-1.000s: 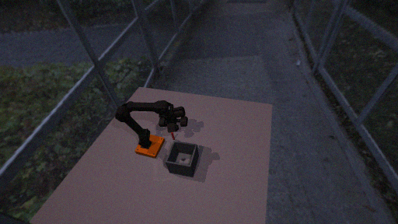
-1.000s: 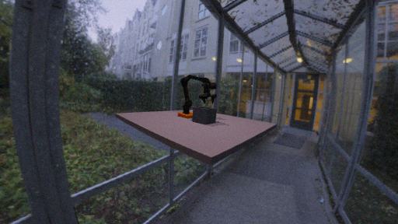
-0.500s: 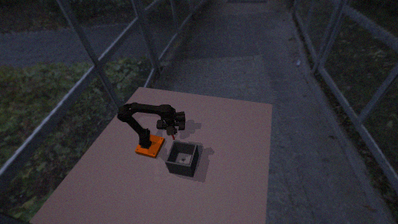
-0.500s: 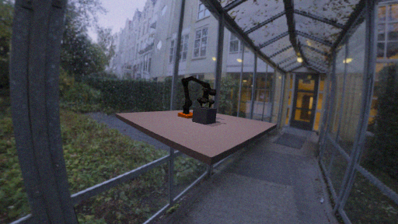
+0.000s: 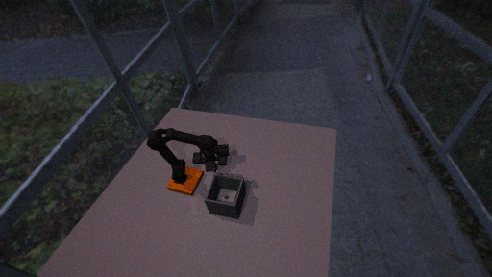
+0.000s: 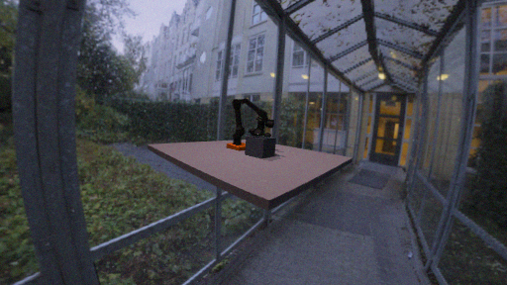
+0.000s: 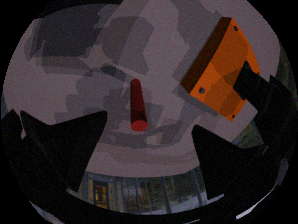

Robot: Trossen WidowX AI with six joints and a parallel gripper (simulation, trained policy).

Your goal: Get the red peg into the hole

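Right now the red peg is 10 mm ahead of my gripper tip and 30 mm below it.
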